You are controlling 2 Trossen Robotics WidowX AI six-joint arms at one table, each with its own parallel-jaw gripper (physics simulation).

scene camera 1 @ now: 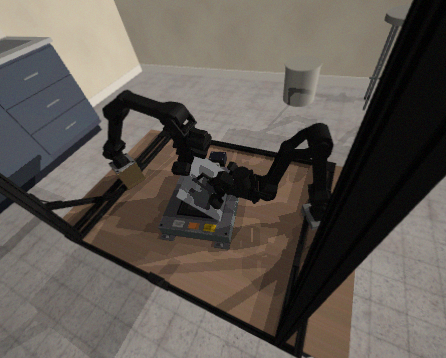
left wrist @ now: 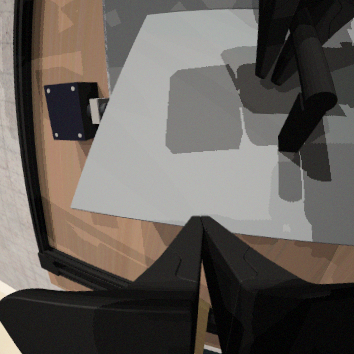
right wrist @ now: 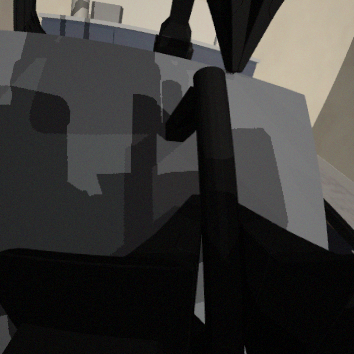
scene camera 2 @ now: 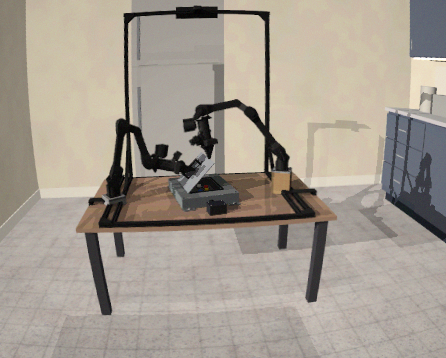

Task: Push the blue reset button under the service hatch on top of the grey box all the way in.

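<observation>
The grey box (scene camera 1: 170,217) (scene camera 2: 192,201) stands on the table with its hatch (scene camera 1: 205,166) (scene camera 2: 206,170) (left wrist: 130,150) (right wrist: 265,105) tilted up. My right gripper (scene camera 2: 189,171) (right wrist: 206,203) is shut on the hatch's black handle (left wrist: 314,75) (right wrist: 212,125). My left gripper (scene camera 2: 209,156) (left wrist: 199,223) is shut and empty, fingers pointing down by the hatch's raised edge. In scene camera 2, small coloured parts (scene camera 2: 206,188) show in the dark opening under the hatch. The blue button cannot be told clearly there, nor how deep it sits; the hatch hides the opening in the left wrist view.
A small dark block (scene camera 1: 218,157) (scene camera 2: 217,207) (left wrist: 65,111) stands beside the box. A tan block (scene camera 1: 131,175) (scene camera 2: 281,182) is at the left arm's base. Black rails (scene camera 2: 165,221) edge the table. Both arms reach over the box close to each other.
</observation>
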